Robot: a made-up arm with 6 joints. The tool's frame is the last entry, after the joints. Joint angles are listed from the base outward. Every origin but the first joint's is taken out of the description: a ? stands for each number. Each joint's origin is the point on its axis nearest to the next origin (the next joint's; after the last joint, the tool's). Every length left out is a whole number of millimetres.
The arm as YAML. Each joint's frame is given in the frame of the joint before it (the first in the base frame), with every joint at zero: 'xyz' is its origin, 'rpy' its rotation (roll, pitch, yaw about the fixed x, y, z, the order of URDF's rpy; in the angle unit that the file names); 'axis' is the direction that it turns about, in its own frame. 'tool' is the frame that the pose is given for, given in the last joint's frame.
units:
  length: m
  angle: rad
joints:
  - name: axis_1
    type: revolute
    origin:
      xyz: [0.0, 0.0, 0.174]
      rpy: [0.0, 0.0, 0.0]
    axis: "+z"
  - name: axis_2
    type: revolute
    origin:
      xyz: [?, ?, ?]
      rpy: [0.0, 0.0, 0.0]
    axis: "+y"
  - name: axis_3
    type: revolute
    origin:
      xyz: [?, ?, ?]
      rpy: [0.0, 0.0, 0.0]
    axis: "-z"
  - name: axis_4
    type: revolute
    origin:
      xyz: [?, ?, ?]
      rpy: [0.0, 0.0, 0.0]
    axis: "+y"
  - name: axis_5
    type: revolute
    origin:
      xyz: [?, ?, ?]
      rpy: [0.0, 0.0, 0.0]
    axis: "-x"
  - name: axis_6
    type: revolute
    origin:
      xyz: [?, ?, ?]
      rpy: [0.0, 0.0, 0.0]
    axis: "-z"
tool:
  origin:
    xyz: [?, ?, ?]
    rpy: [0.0, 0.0, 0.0]
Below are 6 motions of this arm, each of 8 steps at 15 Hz.
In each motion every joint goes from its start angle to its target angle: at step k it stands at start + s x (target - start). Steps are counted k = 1, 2, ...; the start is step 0. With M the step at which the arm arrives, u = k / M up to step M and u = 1 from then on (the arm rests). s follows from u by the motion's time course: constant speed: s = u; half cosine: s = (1 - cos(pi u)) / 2; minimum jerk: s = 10 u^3 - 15 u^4 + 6 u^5.
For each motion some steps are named. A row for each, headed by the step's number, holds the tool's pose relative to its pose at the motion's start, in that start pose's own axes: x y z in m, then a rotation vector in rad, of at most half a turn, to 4 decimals.
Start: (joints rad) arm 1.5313 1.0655 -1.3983 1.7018 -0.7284 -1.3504
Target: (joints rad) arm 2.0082 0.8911 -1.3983 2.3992 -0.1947 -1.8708
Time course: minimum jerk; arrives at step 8
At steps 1, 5, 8:
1: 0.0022 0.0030 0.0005 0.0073 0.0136 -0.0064
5: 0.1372 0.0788 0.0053 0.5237 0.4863 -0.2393
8: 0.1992 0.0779 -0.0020 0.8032 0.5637 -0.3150

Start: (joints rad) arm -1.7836 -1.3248 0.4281 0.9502 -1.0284 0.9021
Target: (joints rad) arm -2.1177 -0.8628 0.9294 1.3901 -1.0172 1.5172
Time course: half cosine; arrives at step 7
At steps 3, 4, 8:
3: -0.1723 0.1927 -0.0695 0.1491 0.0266 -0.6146
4: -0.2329 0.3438 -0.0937 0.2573 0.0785 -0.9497
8: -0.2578 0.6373 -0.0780 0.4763 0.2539 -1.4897

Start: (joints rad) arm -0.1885 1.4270 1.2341 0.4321 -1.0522 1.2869
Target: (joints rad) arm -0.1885 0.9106 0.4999 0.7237 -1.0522 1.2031
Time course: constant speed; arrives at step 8
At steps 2, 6, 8:
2: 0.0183 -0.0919 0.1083 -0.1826 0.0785 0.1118
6: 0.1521 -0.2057 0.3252 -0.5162 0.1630 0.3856
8: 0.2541 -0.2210 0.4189 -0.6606 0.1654 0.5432

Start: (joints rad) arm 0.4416 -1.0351 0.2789 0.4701 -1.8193 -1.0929
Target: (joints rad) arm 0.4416 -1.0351 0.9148 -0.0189 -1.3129 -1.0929
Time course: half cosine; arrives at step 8
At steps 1, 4, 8:
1: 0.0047 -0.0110 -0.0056 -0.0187 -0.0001 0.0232
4: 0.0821 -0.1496 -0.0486 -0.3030 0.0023 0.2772
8: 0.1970 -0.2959 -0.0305 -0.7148 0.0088 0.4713

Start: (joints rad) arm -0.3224 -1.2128 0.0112 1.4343 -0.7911 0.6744
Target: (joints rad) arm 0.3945 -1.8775 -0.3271 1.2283 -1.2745 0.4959
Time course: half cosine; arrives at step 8
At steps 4, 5, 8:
4: 0.3584 -0.1965 0.0217 0.0459 0.0484 0.6748
5: 0.5045 -0.2025 0.0281 0.0783 0.1058 0.9343
8: 0.7125 -0.1377 0.0213 0.1501 0.2377 1.3450

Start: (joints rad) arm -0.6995 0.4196 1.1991 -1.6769 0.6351 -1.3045
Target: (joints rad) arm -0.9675 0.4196 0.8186 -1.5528 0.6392 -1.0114
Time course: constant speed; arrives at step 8
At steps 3, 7, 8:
3: -0.0389 0.0103 0.0449 0.0911 -0.0200 -0.0777
7: -0.0907 0.0159 0.1058 0.2150 -0.0324 -0.1865
8: -0.1036 0.0159 0.1212 0.2461 -0.0331 -0.2145

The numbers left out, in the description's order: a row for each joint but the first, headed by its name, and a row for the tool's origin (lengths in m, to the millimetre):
axis_2: -0.15 -0.131 0.0
axis_3: 0.03 0.0 0.186
axis_4: 0.059 0.369 0.0
axis_5: -0.34 0.0 -0.25
axis_6: 0.0 0.063 -0.016
tool: 0.052 -0.142 0.0

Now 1 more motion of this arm.
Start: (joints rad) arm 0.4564 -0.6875 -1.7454 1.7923 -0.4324 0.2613
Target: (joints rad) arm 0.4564 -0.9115 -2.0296 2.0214 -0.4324 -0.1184
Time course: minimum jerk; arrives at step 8
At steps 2, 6, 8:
2: 0.0030 0.0104 -0.0010 -0.0259 0.0074 0.0012
6: 0.0348 0.0991 -0.0121 -0.1899 0.1112 -0.0110
8: 0.0404 0.1115 -0.0141 -0.2060 0.1300 -0.0153

